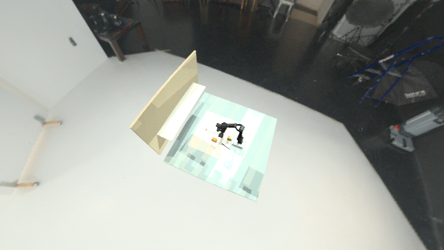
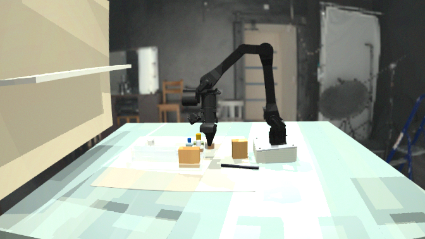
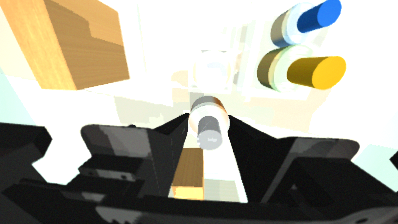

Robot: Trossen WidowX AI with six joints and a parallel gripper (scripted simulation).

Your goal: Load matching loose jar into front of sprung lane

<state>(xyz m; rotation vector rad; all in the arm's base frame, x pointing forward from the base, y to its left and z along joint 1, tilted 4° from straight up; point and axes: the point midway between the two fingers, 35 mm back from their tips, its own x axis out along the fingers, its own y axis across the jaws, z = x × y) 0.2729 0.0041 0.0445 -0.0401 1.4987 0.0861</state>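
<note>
My gripper tip is now 19 cm short of the clear-walled pusher lane, 4 cm to the right of it and 3 cm above it. The rest, counted from my gripper tip: black pen (13 cm to the left, 13 cm behind, 4 cm below).
</note>
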